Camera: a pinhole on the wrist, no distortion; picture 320 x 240 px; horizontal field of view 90.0 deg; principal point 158.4 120.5 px. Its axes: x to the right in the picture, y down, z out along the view. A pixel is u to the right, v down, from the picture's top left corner.
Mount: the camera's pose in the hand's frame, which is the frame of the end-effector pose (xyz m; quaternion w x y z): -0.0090 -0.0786 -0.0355 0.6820 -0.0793 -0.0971 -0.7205
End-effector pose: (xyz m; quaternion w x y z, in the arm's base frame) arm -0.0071 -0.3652 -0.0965 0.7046 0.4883 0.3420 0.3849
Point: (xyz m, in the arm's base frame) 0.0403 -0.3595 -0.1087
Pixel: 77.6 192.4
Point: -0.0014 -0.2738 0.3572
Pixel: outside the picture
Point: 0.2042 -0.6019 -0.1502
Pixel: 243.9 74.1
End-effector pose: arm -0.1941 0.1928 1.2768 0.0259 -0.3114 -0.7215 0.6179
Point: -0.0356 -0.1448 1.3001
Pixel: outside the picture
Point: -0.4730 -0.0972 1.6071
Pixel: outside the picture
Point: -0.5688 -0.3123 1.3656
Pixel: 252.5 139.4
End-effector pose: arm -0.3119 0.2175 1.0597 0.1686 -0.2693 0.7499 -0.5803
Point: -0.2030 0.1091 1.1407
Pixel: 247.1 119.5
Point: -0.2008 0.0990 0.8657
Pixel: 74.6 107.5
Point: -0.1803 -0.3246 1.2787
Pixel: 302.8 231.1
